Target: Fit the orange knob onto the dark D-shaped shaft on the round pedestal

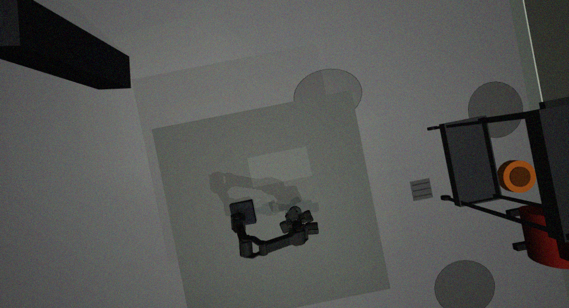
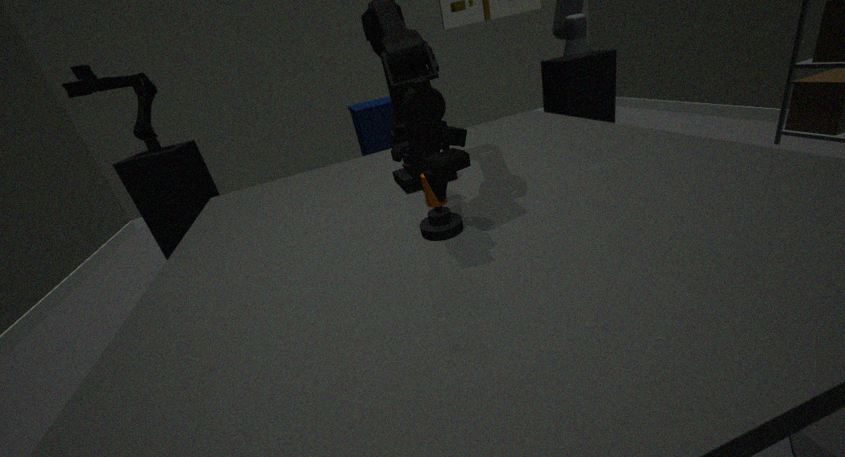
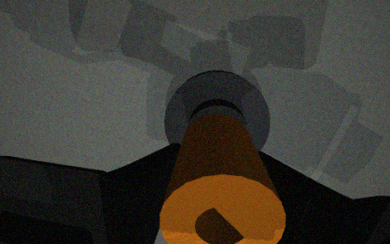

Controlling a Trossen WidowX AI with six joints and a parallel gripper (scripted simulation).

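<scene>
Right now my gripper tip is 2 cm below the orange knob. Also, from my gripper tip: dark round pedestal: 4 cm below.
</scene>
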